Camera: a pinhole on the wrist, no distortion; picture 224 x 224 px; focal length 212.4 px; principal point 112.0 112.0 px. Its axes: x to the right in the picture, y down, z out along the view. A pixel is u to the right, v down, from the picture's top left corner.
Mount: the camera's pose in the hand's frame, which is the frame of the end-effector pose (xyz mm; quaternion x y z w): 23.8 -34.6 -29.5 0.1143 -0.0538 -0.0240 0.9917
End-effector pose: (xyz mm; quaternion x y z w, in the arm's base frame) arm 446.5 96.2 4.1 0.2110 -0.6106 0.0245 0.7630
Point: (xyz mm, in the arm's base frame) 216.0 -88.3 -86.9
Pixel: 51 94
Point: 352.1 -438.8 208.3
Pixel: outside the picture
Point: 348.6 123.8 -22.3
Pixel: outside the picture
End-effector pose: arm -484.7 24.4 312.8 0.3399 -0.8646 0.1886 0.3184
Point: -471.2 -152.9 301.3
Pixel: 206 16
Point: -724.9 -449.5 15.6
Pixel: 183 131
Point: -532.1 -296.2 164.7
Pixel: 170 77
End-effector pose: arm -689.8 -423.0 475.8 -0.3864 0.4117 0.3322 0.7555
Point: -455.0 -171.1 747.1
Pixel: 84 101
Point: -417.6 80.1 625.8
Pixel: 155 166
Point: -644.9 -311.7 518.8
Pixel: 101 217
